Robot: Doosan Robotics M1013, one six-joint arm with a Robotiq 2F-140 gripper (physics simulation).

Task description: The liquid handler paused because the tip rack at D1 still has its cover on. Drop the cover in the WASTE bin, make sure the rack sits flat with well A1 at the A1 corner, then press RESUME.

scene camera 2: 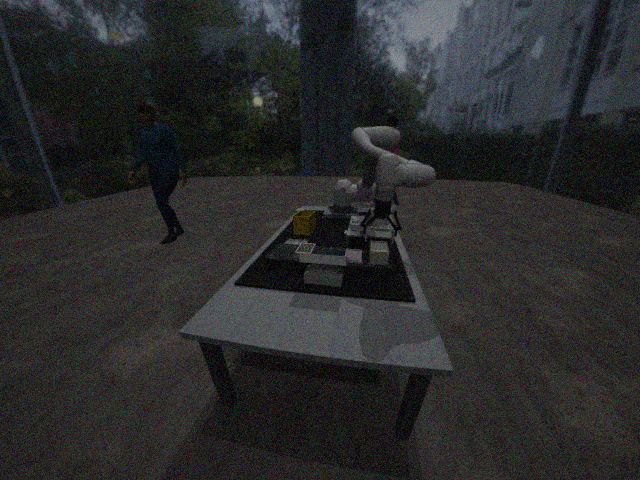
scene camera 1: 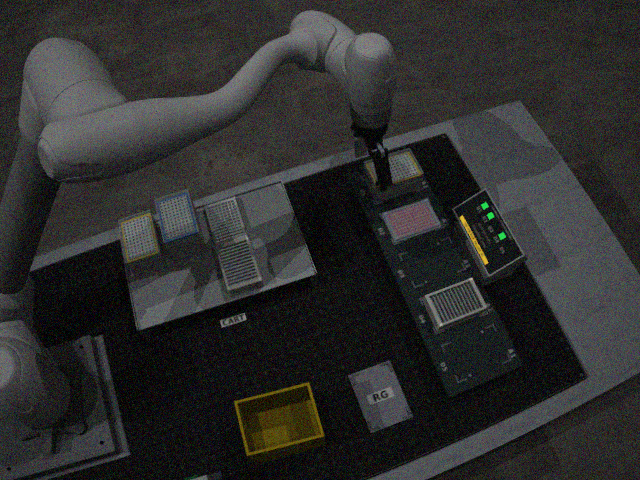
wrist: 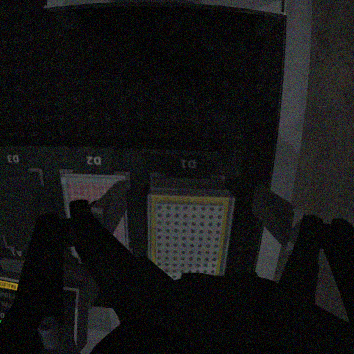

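Where they show: gripper, fingertip midpoint: point(scene camera 2: 378, 241) point(scene camera 1: 370, 174) point(wrist: 190, 196); arm's base, link origin: point(scene camera 2: 342, 209) point(scene camera 1: 51, 401).
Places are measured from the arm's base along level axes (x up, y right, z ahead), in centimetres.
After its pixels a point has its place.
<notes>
The tip rack point(scene camera 1: 405, 165) @[z 96.9, x 9.2, y -40.6 cm] point(scene camera 2: 378, 253) @[z 100.4, x 8.1, y -40.9 cm] point(wrist: 189, 235) @[z 91.9, x 9.2, y -40.5 cm] at D1 has a yellow border around a pale grid of tips. A clear edge shows around its top; cover and rack are hard to tell apart in the dim light. My gripper point(scene camera 1: 382, 183) point(scene camera 2: 381, 228) point(wrist: 190, 196) @[z 87.7, x 8.9, y -39.8 cm] is open and empty, above the rack, with one fingertip on each side of it in the wrist view. The lower end of the rack is hidden by the gripper body there. The yellow bin point(scene camera 1: 316, 413) @[z 62.7, x 10.3, y 15.3 cm] point(scene camera 2: 305, 223) @[z 62.7, x 5.7, y 11.1 cm] looks empty; no WASTE label is readable. The RESUME button cannot be made out. The A1 marks are unreadable.
A pink plate point(scene camera 1: 412, 220) @[z 95.5, x 3.5, y -27.8 cm] point(scene camera 2: 354, 256) @[z 97.4, x 3.4, y -29.3 cm] point(wrist: 75, 189) @[z 91.4, x 3.5, y -25.5 cm] sits at D2, beside one finger. A box with green lights point(scene camera 1: 478, 242) @[z 108.4, x 7.3, y -16.3 cm] stands beside the deck. A ribbed white rack point(scene camera 1: 455, 302) @[z 98.9, x 4.6, y -3.9 cm] and the RG plate point(scene camera 1: 379, 413) @[z 76.4, x -2.4, y 15.7 cm] lie farther along. The cart tray point(scene camera 1: 175, 304) @[z 35.0, x 2.8, y -18.2 cm] holds more racks.
</notes>
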